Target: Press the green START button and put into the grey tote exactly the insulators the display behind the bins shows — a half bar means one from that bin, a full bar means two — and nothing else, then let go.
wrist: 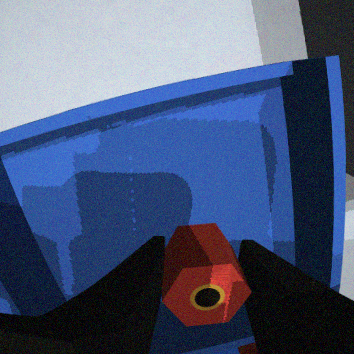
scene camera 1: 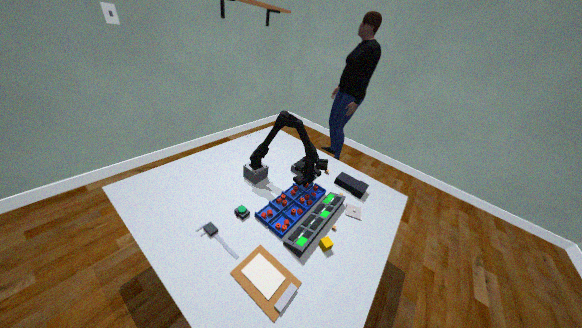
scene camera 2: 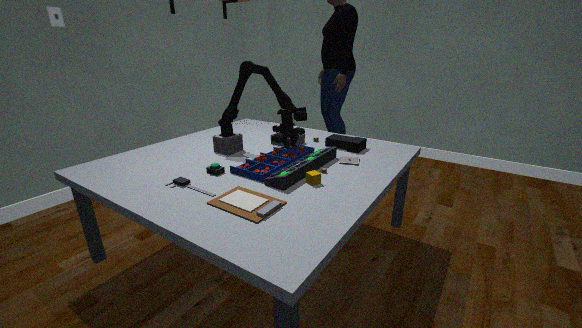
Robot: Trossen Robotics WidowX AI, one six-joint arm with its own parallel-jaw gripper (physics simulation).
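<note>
My gripper [scene camera 1: 306, 184] [scene camera 2: 290, 146] [wrist: 201, 248] is down in an end compartment of the blue bins [scene camera 1: 269, 226] [scene camera 2: 245, 175] [wrist: 175, 90]. It is shut on a red hexagonal insulator [wrist: 200, 272] with a dark hole; both fingers meet its sides. More red insulators lie in the other bins. The dark display [scene camera 1: 295, 250] [scene camera 2: 285, 184] beside the bins shows three green bars; their exact lengths are hard to read. The green START button [scene camera 1: 242, 209] [scene camera 2: 215, 165] stands on the near-left side of the bins. A grey tote [scene camera 1: 298, 166] [scene camera 2: 277, 138] is partly hidden behind the gripper.
A black box [scene camera 1: 351, 184] [scene camera 2: 345, 143] lies beyond the display. A yellow cube [scene camera 1: 326, 243] [scene camera 2: 313, 177] and a pale flat plate [scene camera 1: 354, 211] [scene camera 2: 349, 160] lie beside it. A clipboard [scene camera 1: 250, 286] [scene camera 2: 232, 209] and a caliper [scene camera 1: 210, 229] [scene camera 2: 181, 181] lie nearer the cameras. A person stands behind the table.
</note>
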